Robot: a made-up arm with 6 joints.
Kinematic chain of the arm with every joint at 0, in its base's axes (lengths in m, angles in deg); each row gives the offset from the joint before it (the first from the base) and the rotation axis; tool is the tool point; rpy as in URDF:
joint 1: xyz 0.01 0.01 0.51 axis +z
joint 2: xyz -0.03 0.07 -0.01 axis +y
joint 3: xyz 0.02 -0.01 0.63 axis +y
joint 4: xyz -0.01 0 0.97 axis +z
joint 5: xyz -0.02 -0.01 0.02 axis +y
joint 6: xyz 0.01 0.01 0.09 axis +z
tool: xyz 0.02 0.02 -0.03 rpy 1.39 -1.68 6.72
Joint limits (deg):
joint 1: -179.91..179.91
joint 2: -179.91..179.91
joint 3: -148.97..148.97
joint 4: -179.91..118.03
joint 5: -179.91..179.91
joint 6: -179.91..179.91
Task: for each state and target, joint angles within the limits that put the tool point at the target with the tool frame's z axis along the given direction. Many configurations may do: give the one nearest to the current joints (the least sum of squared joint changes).
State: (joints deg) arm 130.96 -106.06 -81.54 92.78 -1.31 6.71
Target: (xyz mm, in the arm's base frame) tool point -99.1 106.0 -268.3 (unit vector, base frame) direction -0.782 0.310 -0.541
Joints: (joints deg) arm 94.14 -100.42 -126.12 82.14 51.01 26.47
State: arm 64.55 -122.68 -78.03 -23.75 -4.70 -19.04
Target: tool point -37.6 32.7 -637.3 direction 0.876 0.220 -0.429
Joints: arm 39.79 -115.40 -96.44 39.52 -35.30 -37.25
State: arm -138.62 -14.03 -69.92 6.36 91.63 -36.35
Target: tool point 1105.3 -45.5 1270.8 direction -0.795 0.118 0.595
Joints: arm -179.48 -16.31 -62.89 -9.10 134.07 -34.80
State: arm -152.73 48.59 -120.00 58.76 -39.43 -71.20
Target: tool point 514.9 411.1 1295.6 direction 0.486 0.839 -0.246
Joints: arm -138.52 37.51 -109.25 32.18 -35.31 -75.03
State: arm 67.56 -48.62 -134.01 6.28 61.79 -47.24
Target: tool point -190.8 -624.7 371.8 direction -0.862 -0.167 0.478
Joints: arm 79.61 -8.36 -135.62 56.43 103.63 -50.06
